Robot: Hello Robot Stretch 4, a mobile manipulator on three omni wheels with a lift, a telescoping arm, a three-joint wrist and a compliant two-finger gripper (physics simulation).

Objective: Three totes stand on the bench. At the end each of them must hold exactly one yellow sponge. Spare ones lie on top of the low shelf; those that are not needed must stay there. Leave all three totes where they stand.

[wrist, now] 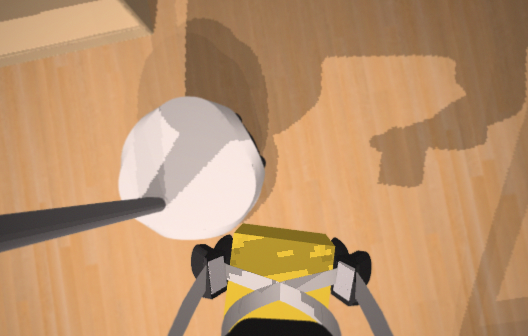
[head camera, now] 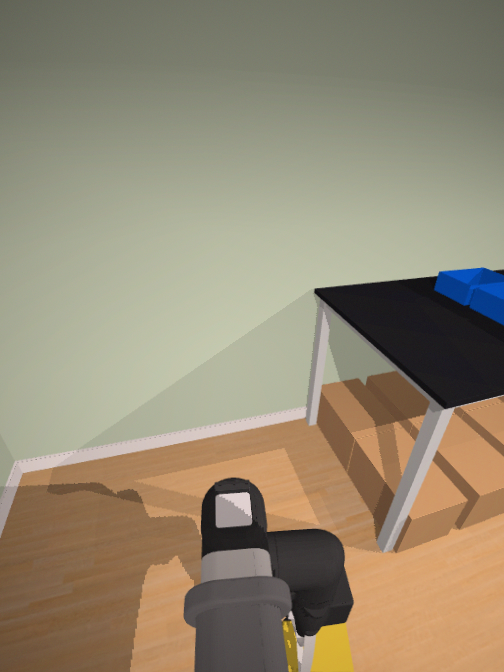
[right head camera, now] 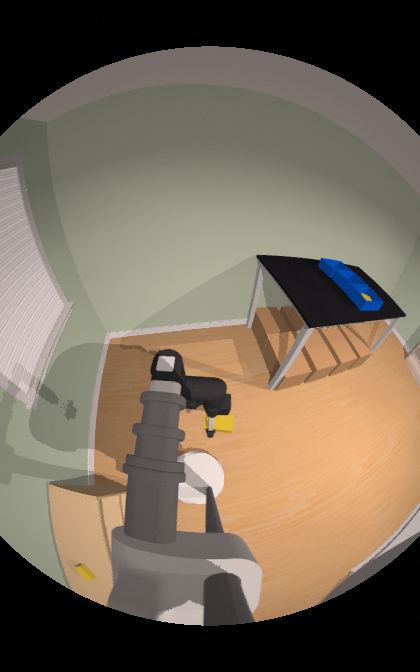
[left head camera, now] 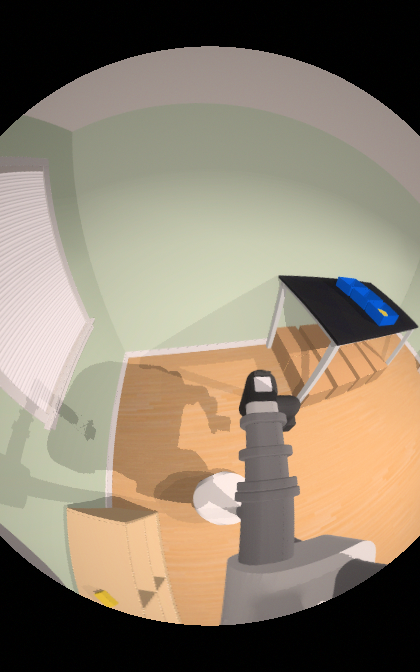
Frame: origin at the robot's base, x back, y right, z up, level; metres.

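Where they show: gripper, fingertip midpoint: (wrist: 280,256) (head camera: 295,655); robot's base at its link origin: (wrist: 202,170) (right head camera: 195,476) (left head camera: 222,497).
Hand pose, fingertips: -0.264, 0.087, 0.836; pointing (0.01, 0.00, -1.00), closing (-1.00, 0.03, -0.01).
Note:
Things, the pixels of their top centre, and the offset from my fingertips, as dx, dy, dz. Level surfaces: height alone.
- black bench at its surface level: dz +0.050
- near-end tote at its top centre: (right head camera: 368,292) (left head camera: 384,308) -0.814, +1.259, +0.151
- middle tote at its top centre: (right head camera: 352,277) (left head camera: 368,293) -1.038, +1.225, +0.151
- far-end tote at its top centre: (head camera: 477,275) (right head camera: 337,264) (left head camera: 353,281) -1.256, +1.177, +0.151
- low shelf at its surface level: dz -0.253
My gripper (wrist: 280,256) is shut on a yellow sponge (wrist: 280,250) (right head camera: 223,423) (head camera: 332,648), held in the air above the floor. Three blue totes stand in a row on the black bench (head camera: 379,331) (left head camera: 310,300) (right head camera: 285,280), off to the right of the arm. The near-end tote (left head camera: 387,320) (right head camera: 374,305) holds a yellow sponge (left head camera: 383,312) (right head camera: 366,297). No yellow shows in the middle tote (right head camera: 344,281) or the far-end tote (head camera: 455,286) (right head camera: 327,268); their floors are partly hidden. A spare sponge (left head camera: 106,598) (right head camera: 85,571) lies on the low shelf (left head camera: 97,545) (right head camera: 75,525), which is cut off at the view's edge.
Cardboard boxes (head camera: 434,493) (left head camera: 320,370) (right head camera: 300,350) fill the space under the bench, behind its front leg (head camera: 417,477). My white round base (left head camera: 217,500) (right head camera: 207,475) (wrist: 200,165) stands near the shelf. Walls rise behind the bench and at the left.

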